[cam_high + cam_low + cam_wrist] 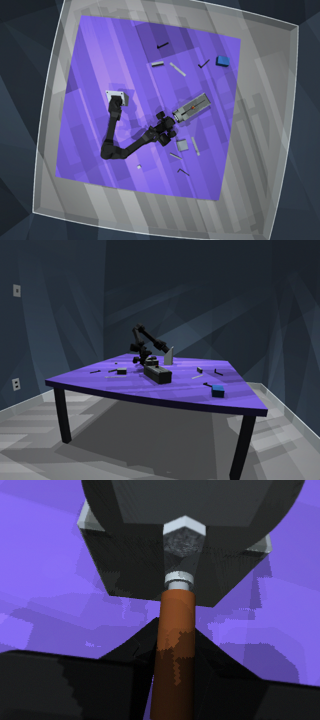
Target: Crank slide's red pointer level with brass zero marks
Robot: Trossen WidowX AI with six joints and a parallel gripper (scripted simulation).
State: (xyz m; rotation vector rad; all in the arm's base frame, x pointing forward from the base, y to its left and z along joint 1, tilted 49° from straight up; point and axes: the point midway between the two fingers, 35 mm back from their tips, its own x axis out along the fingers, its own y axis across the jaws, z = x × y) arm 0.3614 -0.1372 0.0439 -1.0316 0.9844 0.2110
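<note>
My gripper tip is now 2 cm past the brown crank handle, 1 cm to the left of it and 3 cm below it. Round my gripper tip: dark L-shaped key: 10 cm ahead, 38 cm to the right, 3 cm below; then red pointer: 12 cm ahead, 10 cm to the left, 5 cm above; then grey block: 8 cm ahead, 17 cm to the right, 1 cm below.
</note>
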